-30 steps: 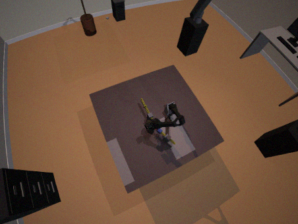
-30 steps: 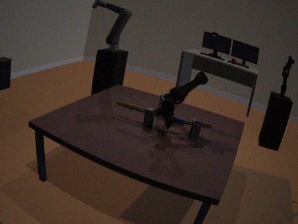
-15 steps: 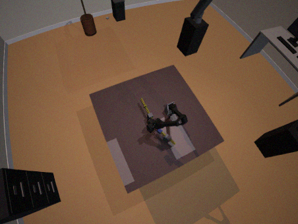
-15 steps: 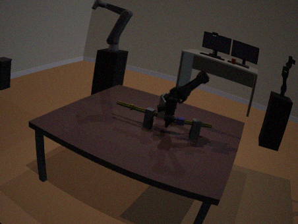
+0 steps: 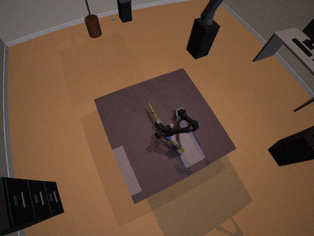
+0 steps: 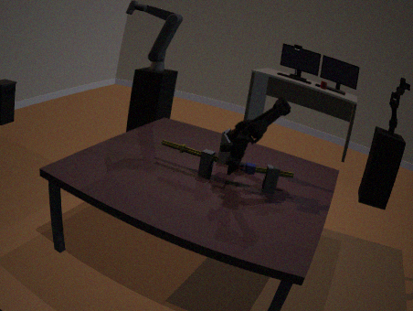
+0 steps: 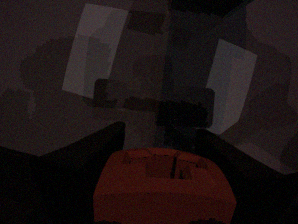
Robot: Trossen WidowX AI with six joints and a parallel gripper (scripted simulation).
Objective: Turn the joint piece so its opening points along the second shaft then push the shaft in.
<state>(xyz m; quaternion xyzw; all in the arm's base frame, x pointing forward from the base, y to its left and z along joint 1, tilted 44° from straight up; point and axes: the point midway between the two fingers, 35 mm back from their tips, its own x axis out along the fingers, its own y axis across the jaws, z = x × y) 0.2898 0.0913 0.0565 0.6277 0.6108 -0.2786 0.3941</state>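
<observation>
Right now my gripper tip is 2 cm to the right of the red square joint piece and 4 cm below it.
</observation>
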